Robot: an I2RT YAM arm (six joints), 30 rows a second.
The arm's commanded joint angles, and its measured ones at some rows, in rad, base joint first. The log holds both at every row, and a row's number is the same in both.
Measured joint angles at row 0:
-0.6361 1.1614 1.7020 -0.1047 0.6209 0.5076
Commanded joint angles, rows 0 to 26:
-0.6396 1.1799 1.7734 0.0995 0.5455 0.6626
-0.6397 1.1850 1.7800 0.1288 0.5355 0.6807
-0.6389 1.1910 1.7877 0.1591 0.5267 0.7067
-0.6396 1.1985 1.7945 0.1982 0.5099 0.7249
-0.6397 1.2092 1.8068 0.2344 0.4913 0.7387
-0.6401 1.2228 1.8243 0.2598 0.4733 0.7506
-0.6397 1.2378 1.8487 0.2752 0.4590 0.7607
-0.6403 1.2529 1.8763 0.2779 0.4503 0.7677
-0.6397 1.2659 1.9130 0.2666 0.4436 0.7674
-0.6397 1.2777 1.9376 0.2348 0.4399 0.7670
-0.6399 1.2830 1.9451 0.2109 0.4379 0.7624
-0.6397 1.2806 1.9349 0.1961 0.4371 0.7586
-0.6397 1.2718 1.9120 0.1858 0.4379 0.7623
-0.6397 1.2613 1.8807 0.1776 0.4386 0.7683
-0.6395 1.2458 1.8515 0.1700 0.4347 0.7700
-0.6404 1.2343 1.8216 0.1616 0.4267 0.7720
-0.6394 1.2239 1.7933 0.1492 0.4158 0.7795
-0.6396 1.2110 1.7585 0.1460 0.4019 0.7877
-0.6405 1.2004 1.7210 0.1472 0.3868 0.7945
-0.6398 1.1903 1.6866 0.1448 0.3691 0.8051
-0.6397 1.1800 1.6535 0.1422 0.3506 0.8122
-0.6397 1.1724 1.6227 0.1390 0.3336 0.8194
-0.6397 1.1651 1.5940 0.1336 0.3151 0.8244
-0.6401 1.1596 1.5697 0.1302 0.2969 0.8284
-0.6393 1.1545 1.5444 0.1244 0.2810 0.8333
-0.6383 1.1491 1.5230 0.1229 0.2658 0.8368
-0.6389 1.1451 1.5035 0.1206 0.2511 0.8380
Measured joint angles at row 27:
-0.6365 1.1728 1.5623 0.1265 0.3489 0.7773
